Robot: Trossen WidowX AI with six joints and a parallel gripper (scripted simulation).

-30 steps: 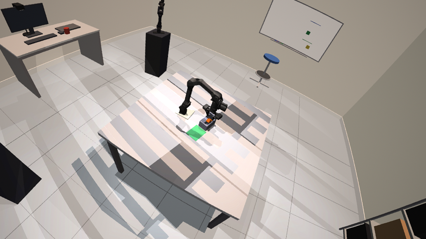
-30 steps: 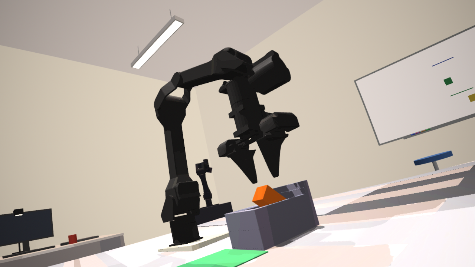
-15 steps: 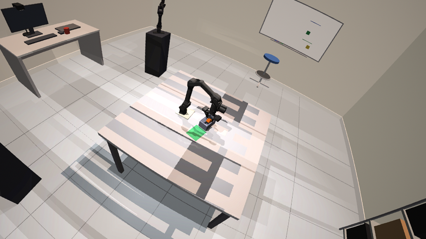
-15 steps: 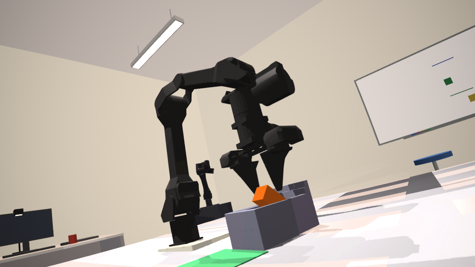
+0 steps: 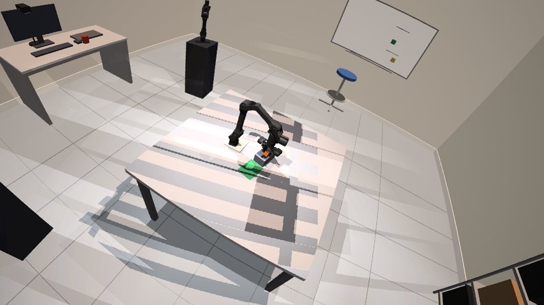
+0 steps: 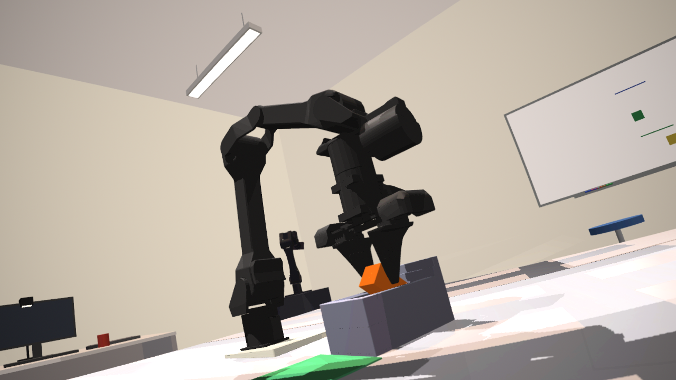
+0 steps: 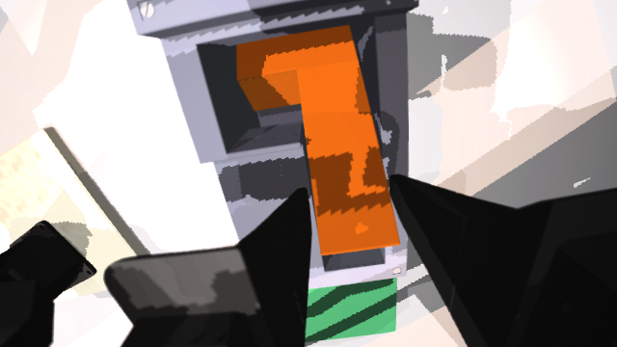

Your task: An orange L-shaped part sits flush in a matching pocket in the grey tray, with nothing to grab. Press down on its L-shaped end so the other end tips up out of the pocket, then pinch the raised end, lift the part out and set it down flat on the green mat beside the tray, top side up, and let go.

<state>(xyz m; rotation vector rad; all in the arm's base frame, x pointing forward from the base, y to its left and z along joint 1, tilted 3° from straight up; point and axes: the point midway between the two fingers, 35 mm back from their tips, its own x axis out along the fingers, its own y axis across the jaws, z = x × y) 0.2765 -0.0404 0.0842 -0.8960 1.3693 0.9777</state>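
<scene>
Right now the green mat is 130 mm to the right of my gripper tip, 80 mm below it and 70 mm behind it. Also, from my gripper tip: orange L-shaped part: 40 mm to the left, 30 mm below.
</scene>
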